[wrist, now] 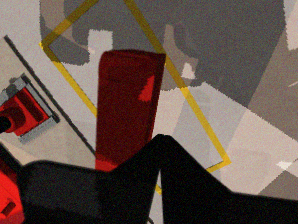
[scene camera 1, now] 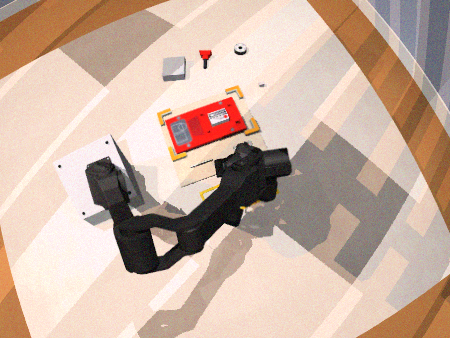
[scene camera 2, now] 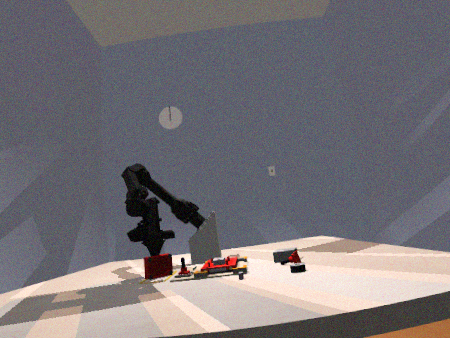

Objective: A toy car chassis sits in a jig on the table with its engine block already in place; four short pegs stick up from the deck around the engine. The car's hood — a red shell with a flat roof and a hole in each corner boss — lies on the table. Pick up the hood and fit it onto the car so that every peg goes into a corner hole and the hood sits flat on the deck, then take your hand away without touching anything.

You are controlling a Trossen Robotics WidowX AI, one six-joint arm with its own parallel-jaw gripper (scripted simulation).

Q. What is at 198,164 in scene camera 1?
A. An orange-cornered jig.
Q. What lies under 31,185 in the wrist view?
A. My gripper.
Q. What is my gripper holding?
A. Nothing.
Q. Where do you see a red hood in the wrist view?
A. At 129,81
